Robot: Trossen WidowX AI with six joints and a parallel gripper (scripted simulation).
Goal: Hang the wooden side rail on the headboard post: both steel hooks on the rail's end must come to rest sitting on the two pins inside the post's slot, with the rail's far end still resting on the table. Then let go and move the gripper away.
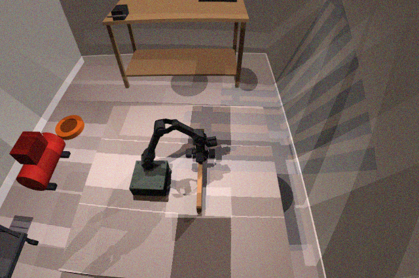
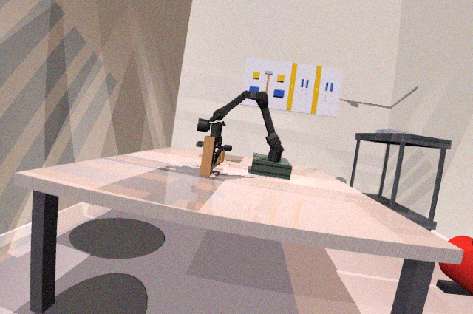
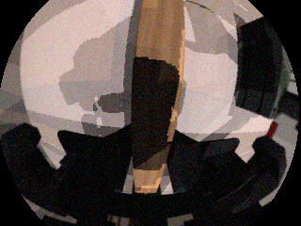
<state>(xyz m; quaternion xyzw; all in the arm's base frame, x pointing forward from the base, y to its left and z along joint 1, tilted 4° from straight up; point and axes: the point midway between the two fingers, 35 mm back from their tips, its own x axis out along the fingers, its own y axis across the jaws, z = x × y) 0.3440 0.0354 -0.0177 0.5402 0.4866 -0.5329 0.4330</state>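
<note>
Now: gripper tip 2 cm short of the wooden headboard post, 13 cm to the right of it and 4 cm below it.
</note>
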